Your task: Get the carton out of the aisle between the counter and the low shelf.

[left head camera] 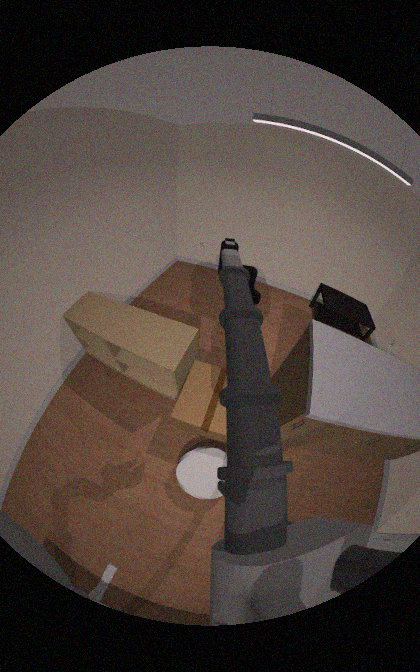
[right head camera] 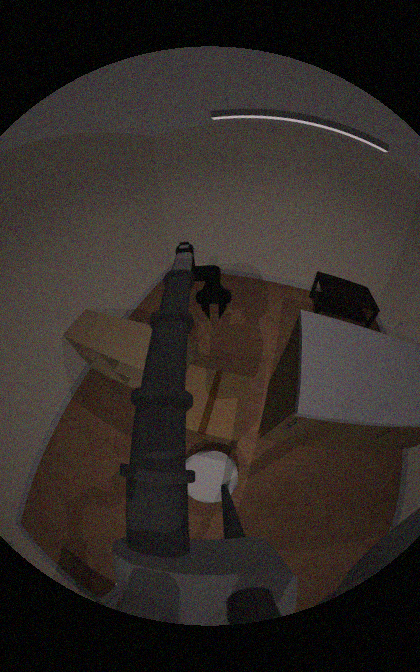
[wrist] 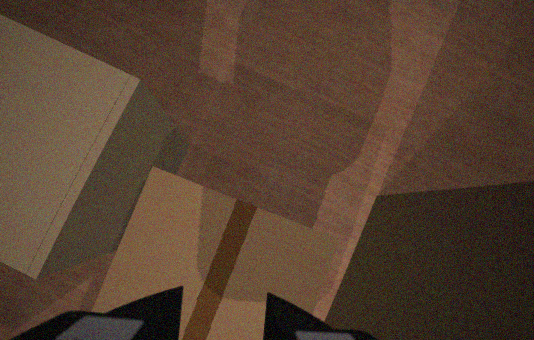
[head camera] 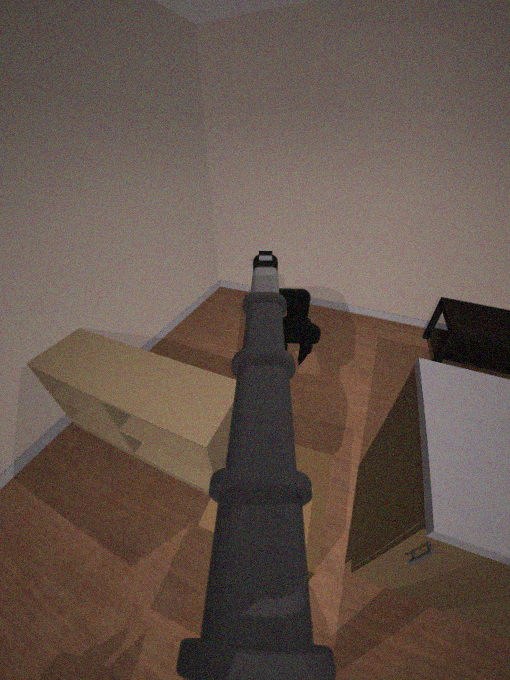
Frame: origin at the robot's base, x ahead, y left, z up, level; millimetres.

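Seen in the pictures: gripper, fingertip midpoint: point(right head camera: 213, 316) point(wrist: 223, 315); robot's base at its link origin: point(left head camera: 204, 471) point(right head camera: 209, 474).
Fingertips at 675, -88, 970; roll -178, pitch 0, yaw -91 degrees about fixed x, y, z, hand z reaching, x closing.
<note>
Pixels of each thing's middle, then the offset from my fingertips to it, as dx, dy, dz. "pt": a spot on its surface instead. Level surfaces: height alone.
- carton at the middle of its body: point(wrist: 215, 280) point(head camera: 270, 504) point(right head camera: 212, 408) point(left head camera: 212, 405) -157, +45, -795
- low shelf at its surface level: dz -388
- handle at a spot on its surface: point(head camera: 418, 552) pt -432, -350, -308
The carton point(left head camera: 192, 400) point(right head camera: 225, 417) point(wrist: 132, 260), a tan box with a brown tape strip, lies on the floor between the low shelf point(head camera: 137, 384) point(left head camera: 135, 332) point(right head camera: 112, 335) point(wrist: 55, 135) and the counter point(head camera: 472, 450) point(left head camera: 360, 385) point(right head camera: 355, 375) point(wrist: 450, 260). It is close beside the shelf's end, with a strip of floor on its counter side. The arm hides much of it in the head view. My gripper point(head camera: 293, 355) point(right head camera: 214, 317) point(wrist: 223, 315) is open and empty, pointing down. In the wrist view its fingertips appear over the carton's taped top; their height above it is unclear.
A black open-framed piece of furniture point(head camera: 477, 335) point(left head camera: 345, 305) point(right head camera: 345, 295) stands behind the counter near the back wall. A round white object point(left head camera: 199, 472) point(right head camera: 207, 477) is on the near side of the carton. A handle point(head camera: 418, 552) sticks out from the counter's front.
</note>
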